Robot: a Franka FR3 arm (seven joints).
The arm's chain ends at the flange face. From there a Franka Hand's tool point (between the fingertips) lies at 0.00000 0.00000 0.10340 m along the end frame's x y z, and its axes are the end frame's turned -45 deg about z.
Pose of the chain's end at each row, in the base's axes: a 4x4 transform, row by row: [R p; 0 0 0 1], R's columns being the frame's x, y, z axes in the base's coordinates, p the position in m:
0.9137 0.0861 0.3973 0.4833; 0.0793 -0.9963 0.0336 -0.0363; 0.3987 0.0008 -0.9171 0.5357; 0 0 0 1
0.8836 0.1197 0.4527 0.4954; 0.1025 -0.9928 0.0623 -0.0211; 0.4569 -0.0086 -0.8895 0.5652; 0 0 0 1
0.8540 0.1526 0.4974 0.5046; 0.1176 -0.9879 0.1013 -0.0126; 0.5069 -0.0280 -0.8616 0.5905; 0 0 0 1
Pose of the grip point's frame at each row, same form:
0.5852 0.7070 0.3973 0.5244; 0.7606 -0.6484 0.0336 -0.0328; 0.2814 0.2825 -0.9171 0.4409; 0 0 0 1
0.5402 0.7094 0.4527 0.5422; 0.7745 -0.6295 0.0623 -0.0147; 0.3292 0.3170 -0.8895 0.4732; 0 0 0 1
0.4960 0.7118 0.4974 0.5560; 0.7817 -0.6154 0.1013 -0.0021; 0.3782 0.3386 -0.8616 0.5014; 0 0 0 1

